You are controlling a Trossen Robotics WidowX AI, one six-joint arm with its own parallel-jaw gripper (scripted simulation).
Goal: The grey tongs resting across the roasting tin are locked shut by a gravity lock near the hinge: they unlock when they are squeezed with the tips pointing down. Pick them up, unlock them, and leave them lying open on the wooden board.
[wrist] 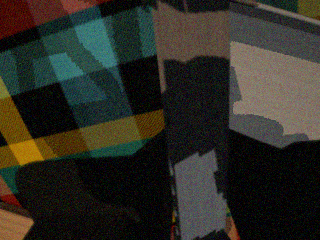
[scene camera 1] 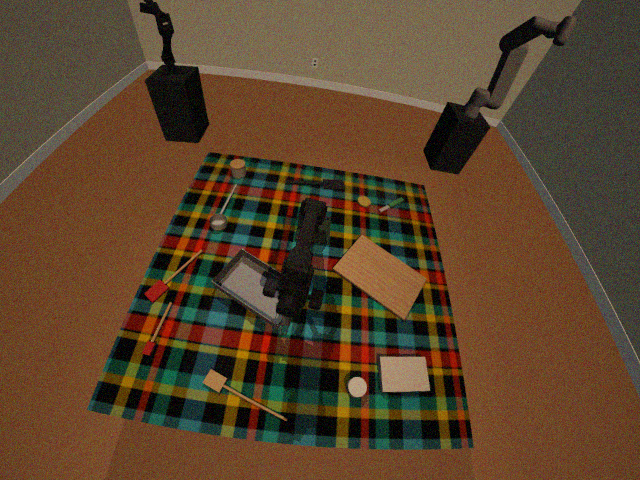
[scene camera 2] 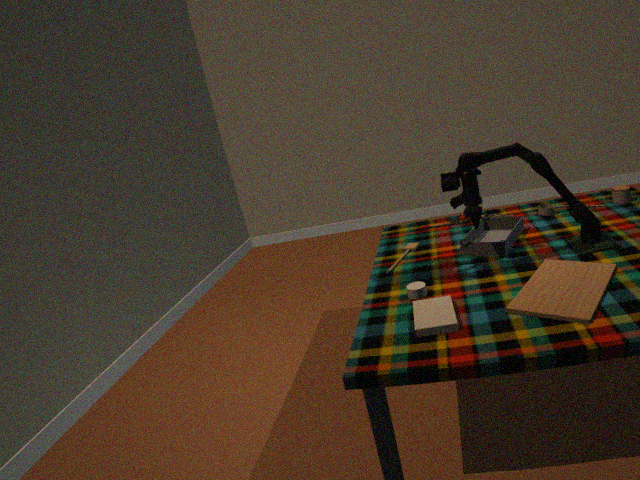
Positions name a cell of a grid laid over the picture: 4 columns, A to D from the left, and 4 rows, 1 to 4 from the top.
Note:
I see my gripper (wrist: C3), a white tile (scene camera 1: C4) and a wooden board (scene camera 2: D3).
The white tile also shows in scene camera 2 (scene camera 2: C3). The wooden board also shows in scene camera 1 (scene camera 1: C3). The wrist view misses the white tile: it is out of frame.

